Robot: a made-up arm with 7 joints.
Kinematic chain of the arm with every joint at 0, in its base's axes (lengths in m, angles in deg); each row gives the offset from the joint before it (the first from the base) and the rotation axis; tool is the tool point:
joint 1: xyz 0 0 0.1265 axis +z
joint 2: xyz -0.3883 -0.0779 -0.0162 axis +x
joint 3: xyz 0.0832 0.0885 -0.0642 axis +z
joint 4: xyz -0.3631 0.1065 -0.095 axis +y
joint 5: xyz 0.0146 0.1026 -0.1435 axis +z
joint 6: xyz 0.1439 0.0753 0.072 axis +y
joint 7: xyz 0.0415 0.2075 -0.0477 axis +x
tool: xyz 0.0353 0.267 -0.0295
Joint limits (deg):
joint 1: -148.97..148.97
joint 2: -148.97..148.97
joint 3: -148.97..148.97
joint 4: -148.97..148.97
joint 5: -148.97..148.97
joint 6: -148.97..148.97
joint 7: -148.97..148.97
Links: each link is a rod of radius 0.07 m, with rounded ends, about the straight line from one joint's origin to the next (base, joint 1, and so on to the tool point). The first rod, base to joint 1, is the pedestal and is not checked.
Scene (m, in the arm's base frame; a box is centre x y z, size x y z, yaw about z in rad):
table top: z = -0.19
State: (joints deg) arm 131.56 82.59 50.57 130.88 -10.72 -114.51 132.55
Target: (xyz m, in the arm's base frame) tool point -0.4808 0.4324 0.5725
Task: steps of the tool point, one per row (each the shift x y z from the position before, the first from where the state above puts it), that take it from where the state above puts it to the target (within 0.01 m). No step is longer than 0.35 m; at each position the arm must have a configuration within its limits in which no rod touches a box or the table.
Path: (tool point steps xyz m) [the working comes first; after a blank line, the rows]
Joints at the target: 19.11 48.24 -36.66 126.78 -18.96 -100.04 86.93
Straight joint move there: clear.

1: -0.1768 -0.1386 0.1132
2: -0.2395 -0.0685 0.1136
3: -0.2695 0.0296 0.1049
4: -0.2538 0.1383 0.0881
5: -0.1897 0.2358 0.0645
6: -0.0852 0.2989 0.0352
7: 0.0409 0.3110 0.0032
8: 0.1635 0.2663 -0.0294

